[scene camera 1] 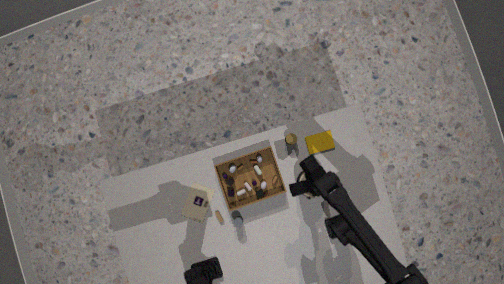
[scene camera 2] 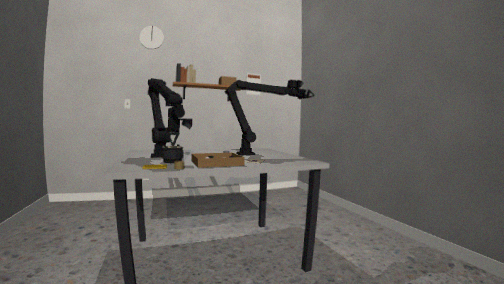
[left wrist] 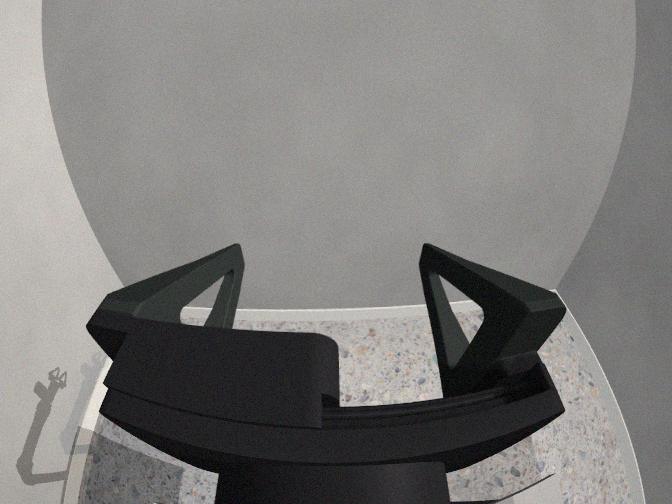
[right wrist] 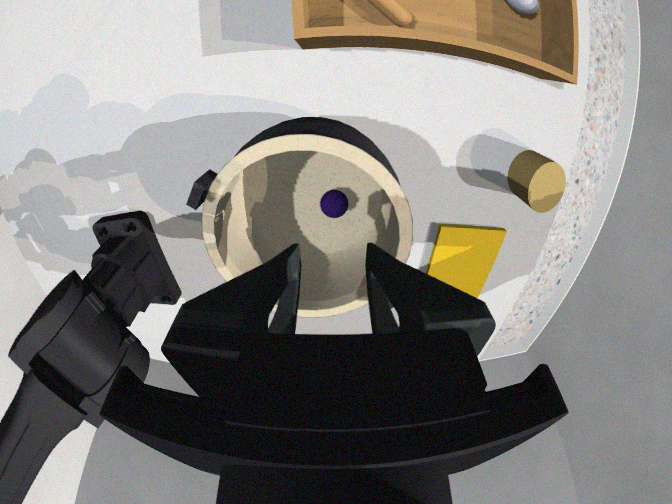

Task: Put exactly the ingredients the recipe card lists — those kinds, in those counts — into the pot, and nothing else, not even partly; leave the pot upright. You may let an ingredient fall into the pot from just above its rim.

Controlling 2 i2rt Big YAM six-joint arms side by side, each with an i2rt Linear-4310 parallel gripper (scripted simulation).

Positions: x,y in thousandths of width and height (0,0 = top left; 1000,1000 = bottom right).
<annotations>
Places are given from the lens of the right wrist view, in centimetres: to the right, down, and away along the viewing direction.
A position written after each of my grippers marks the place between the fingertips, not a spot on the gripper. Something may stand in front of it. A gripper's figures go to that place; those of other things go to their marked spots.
my right gripper (right wrist: 496,505): 0, 0, 13
dark pot (right wrist: 407,404): -4, -4, 19
</annotations>
